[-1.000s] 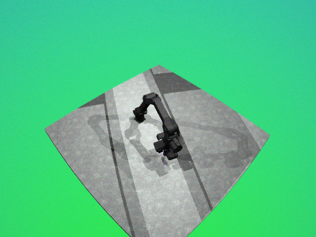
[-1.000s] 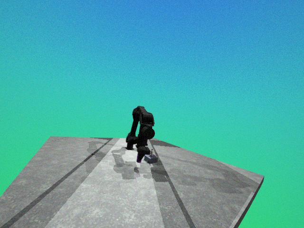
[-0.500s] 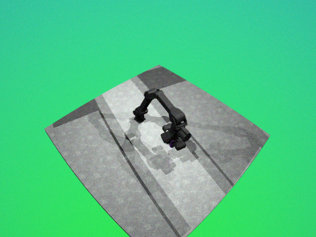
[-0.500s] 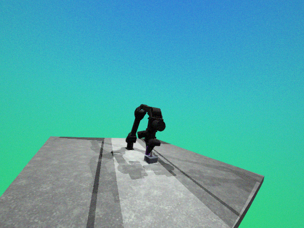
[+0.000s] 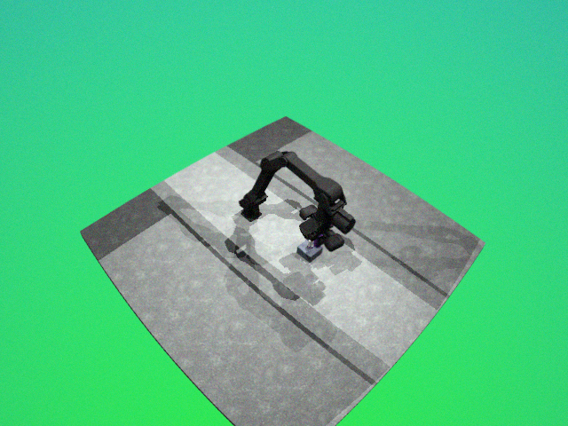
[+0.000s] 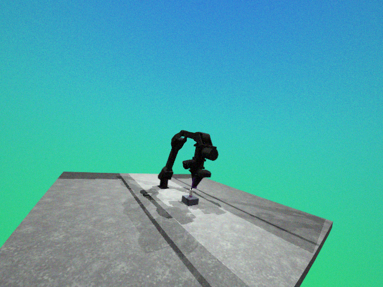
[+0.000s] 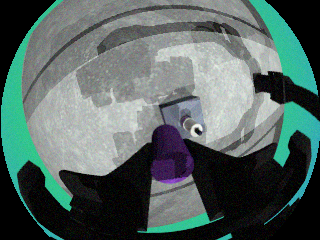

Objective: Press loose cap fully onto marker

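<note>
The holder block lies 100 mm below my gripper tip, 50 mm behind it and 20 mm to the left of it. The rest, counted from my gripper tip: purple cap (10 mm above).
</note>
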